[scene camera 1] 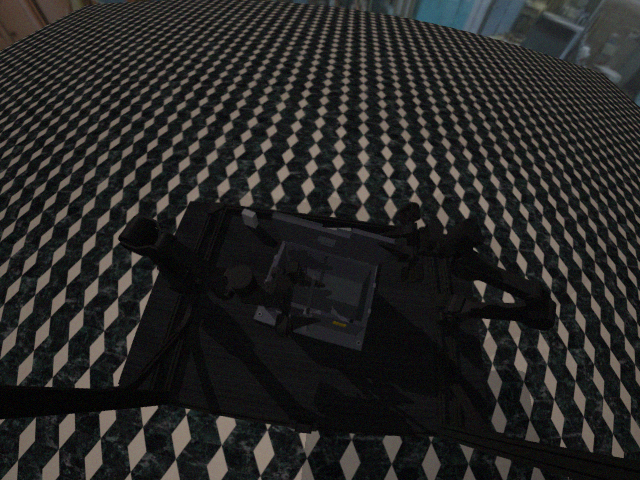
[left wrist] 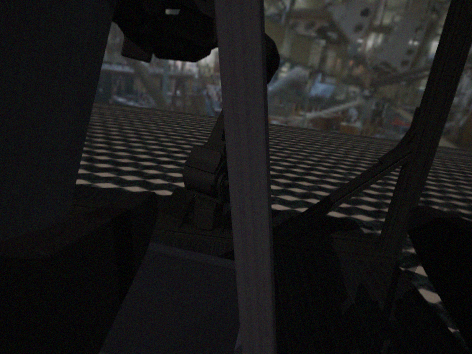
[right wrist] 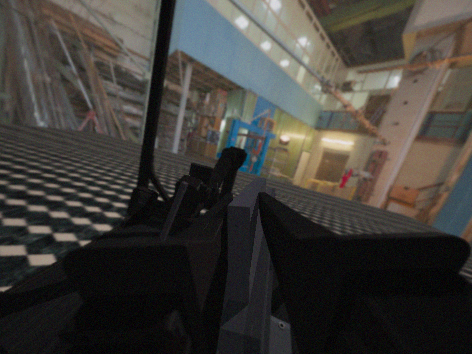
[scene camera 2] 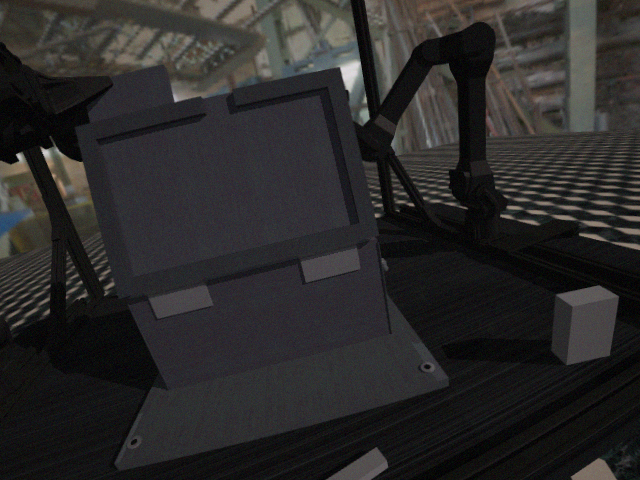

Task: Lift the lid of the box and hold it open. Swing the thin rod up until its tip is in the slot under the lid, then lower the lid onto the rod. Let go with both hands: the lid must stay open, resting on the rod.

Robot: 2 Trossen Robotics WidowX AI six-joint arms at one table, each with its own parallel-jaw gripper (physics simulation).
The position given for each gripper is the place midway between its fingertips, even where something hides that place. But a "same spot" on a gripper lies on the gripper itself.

left gripper: scene camera 1; left wrist 281, 210; right wrist; not seen in scene camera 2 (hidden by a lid)
same spot on left gripper: (right wrist: 142, 201) = (scene camera 1: 296, 319)
